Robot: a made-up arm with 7 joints. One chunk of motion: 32 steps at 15 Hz.
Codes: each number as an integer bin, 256 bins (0 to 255) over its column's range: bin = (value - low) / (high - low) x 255, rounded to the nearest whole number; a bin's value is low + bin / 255 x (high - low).
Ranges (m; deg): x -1.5..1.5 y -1.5..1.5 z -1.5..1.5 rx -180..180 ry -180..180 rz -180..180
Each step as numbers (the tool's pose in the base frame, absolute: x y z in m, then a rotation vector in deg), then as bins.
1 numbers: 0.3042 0.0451 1.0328 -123.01 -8.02 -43.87
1 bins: 153 131 215 40 122 96
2 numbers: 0.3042 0.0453 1.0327 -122.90 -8.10 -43.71
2 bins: 153 131 215 40 122 97
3 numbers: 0.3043 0.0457 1.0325 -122.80 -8.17 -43.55
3 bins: 153 131 215 41 122 97
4 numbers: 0.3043 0.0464 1.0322 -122.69 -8.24 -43.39
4 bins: 153 131 215 41 122 97
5 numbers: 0.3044 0.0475 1.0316 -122.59 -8.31 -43.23
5 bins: 153 132 215 41 122 97
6 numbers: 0.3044 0.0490 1.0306 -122.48 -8.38 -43.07
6 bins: 153 132 215 41 122 97
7 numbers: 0.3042 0.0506 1.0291 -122.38 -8.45 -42.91
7 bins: 153 132 215 41 122 97
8 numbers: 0.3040 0.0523 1.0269 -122.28 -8.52 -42.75
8 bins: 153 132 215 41 121 97
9 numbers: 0.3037 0.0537 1.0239 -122.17 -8.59 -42.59
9 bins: 153 132 215 41 121 97
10 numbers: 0.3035 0.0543 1.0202 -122.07 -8.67 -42.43
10 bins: 153 132 214 41 121 97
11 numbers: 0.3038 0.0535 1.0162 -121.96 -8.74 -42.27
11 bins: 153 132 214 41 121 98
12 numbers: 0.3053 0.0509 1.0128 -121.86 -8.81 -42.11
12 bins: 153 132 214 41 121 98
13 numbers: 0.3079 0.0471 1.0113 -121.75 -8.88 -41.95
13 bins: 154 132 213 41 121 98
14 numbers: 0.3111 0.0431 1.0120 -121.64 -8.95 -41.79
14 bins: 154 131 214 41 121 98
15 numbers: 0.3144 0.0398 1.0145 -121.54 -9.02 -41.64
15 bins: 154 131 214 41 121 98
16 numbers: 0.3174 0.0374 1.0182 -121.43 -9.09 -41.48
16 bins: 154 131 214 41 121 98
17 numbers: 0.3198 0.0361 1.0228 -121.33 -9.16 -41.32
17 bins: 155 131 214 42 121 98
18 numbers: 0.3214 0.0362 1.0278 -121.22 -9.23 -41.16
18 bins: 155 131 215 42 121 98
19 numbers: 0.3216 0.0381 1.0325 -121.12 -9.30 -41.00
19 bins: 155 131 215 42 121 98
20 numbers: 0.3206 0.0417 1.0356 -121.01 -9.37 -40.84
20 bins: 155 131 216 42 121 99
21 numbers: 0.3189 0.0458 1.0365 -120.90 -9.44 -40.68
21 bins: 155 131 216 42 121 99
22 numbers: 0.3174 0.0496 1.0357 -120.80 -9.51 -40.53
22 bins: 154 132 216 42 121 99
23 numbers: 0.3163 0.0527 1.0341 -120.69 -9.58 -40.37
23 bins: 154 132 215 42 121 99
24 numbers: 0.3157 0.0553 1.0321 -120.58 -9.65 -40.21
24 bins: 154 132 215 42 121 99
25 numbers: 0.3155 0.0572 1.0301 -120.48 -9.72 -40.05
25 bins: 154 132 215 42 121 99
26 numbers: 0.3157 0.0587 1.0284 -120.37 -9.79 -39.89
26 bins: 154 132 215 42 121 99
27 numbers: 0.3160 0.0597 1.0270 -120.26 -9.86 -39.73
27 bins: 154 133 215 42 121 99
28 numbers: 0.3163 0.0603 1.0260 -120.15 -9.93 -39.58
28 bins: 154 133 215 42 120 99
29 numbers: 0.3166 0.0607 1.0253 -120.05 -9.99 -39.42
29 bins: 154 133 215 42 120 100
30 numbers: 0.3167 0.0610 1.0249 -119.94 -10.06 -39.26
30 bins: 154 133 215 43 120 100
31 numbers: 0.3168 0.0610 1.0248 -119.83 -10.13 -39.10
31 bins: 154 133 215 43 120 100
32 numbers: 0.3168 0.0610 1.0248 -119.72 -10.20 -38.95
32 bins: 154 133 215 43 120 100
